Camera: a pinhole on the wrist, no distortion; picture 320 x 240 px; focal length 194.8 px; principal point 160.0 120.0 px. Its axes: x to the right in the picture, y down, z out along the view. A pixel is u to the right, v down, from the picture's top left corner.
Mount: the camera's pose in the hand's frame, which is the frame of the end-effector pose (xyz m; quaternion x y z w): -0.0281 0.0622 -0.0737 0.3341 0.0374 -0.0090 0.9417
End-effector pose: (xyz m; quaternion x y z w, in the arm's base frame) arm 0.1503 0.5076 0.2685 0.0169 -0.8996 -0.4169 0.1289
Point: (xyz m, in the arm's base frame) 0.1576 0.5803 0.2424
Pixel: 151.4 213.5
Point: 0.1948 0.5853 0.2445
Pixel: 92.6 223.6
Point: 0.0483 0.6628 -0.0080
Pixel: 166.6 170.2
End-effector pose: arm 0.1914 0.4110 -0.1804 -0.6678 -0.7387 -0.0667 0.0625
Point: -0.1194 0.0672 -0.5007
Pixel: 15.9 69.5
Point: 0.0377 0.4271 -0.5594
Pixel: 141.7 165.0
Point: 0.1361 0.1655 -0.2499
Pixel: outside the picture
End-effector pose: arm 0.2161 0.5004 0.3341 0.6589 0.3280 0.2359 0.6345
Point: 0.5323 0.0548 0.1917
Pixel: 120.4 205.0
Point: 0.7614 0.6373 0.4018
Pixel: outside the picture
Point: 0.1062 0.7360 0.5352
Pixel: behind the camera
